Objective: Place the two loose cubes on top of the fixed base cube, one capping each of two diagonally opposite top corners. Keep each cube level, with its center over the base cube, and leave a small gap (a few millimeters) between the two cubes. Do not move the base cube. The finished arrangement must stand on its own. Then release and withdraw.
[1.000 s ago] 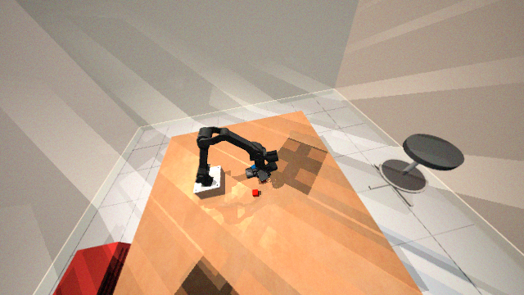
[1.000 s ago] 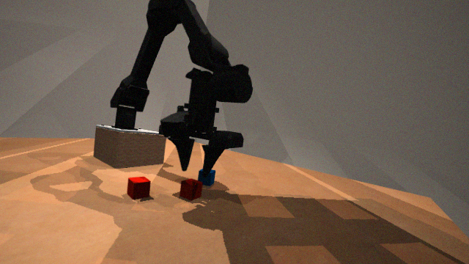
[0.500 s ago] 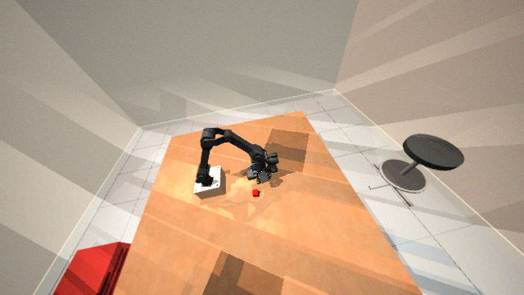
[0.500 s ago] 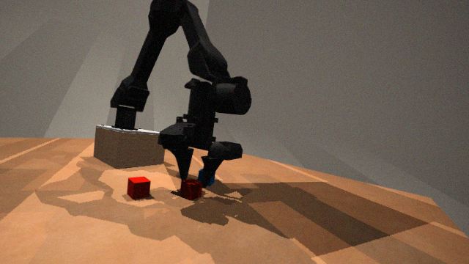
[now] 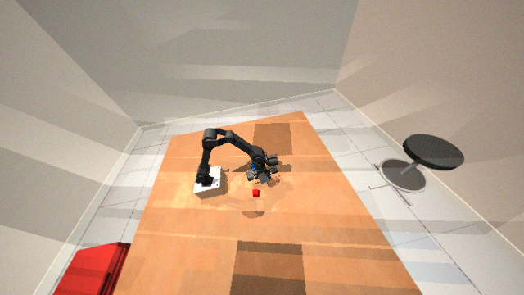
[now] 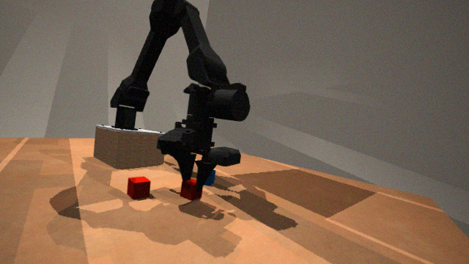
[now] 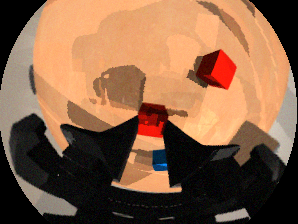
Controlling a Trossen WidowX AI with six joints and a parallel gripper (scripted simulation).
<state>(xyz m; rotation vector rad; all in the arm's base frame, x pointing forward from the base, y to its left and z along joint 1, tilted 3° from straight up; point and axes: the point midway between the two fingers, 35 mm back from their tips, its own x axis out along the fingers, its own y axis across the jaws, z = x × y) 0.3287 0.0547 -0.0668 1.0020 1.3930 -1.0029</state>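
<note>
The blue cube lies 90 mm to the left of my gripper tip and 60 mm behind it.
</note>
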